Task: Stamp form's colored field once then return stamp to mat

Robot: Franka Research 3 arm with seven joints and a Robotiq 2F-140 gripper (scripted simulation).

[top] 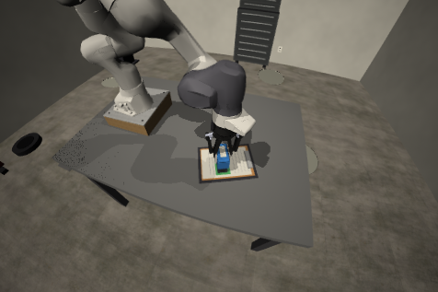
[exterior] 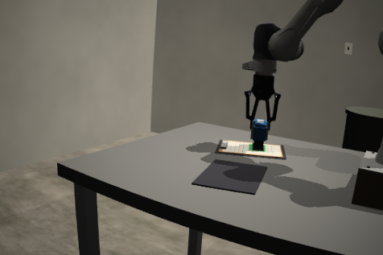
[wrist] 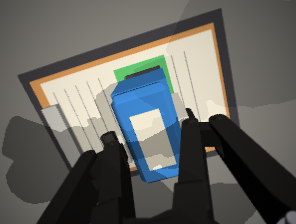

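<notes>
My hand is 70 mm above the form, 30 mm short of it and 20 mm to the right of it. Also, from my hand: dark mat 320 mm to the left, 70 mm below, 20 mm behind; blue stamp 20 mm below.
</notes>
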